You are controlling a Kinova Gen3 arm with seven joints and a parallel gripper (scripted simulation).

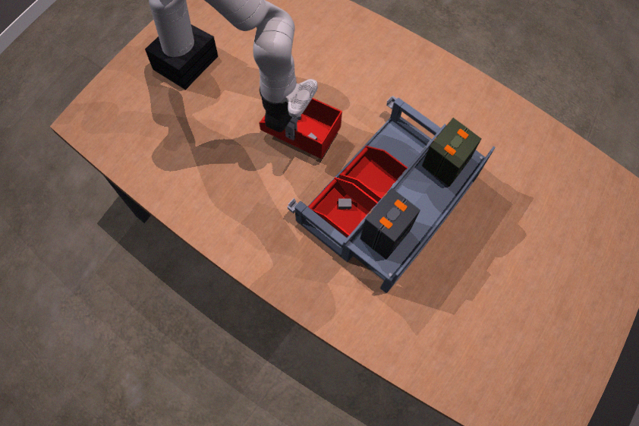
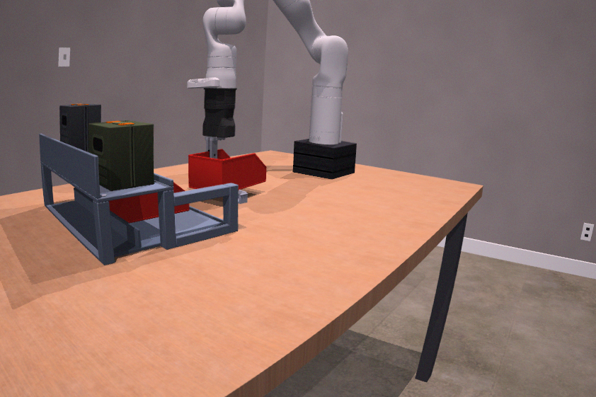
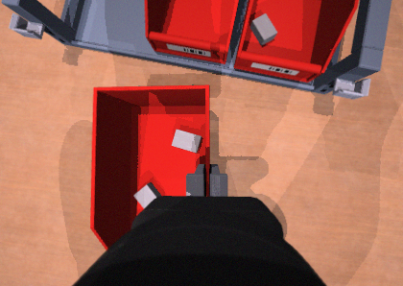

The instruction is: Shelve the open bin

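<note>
Right now the shelf lip is 120 mm ahead of my hand, 70 mm to the left of it and 80 mm below it. From my hand the other things lie so: black box: 320 mm ahead, 30 mm to the right, 70 mm above; green box: 310 mm ahead, 200 mm to the left, 60 mm above.
</note>
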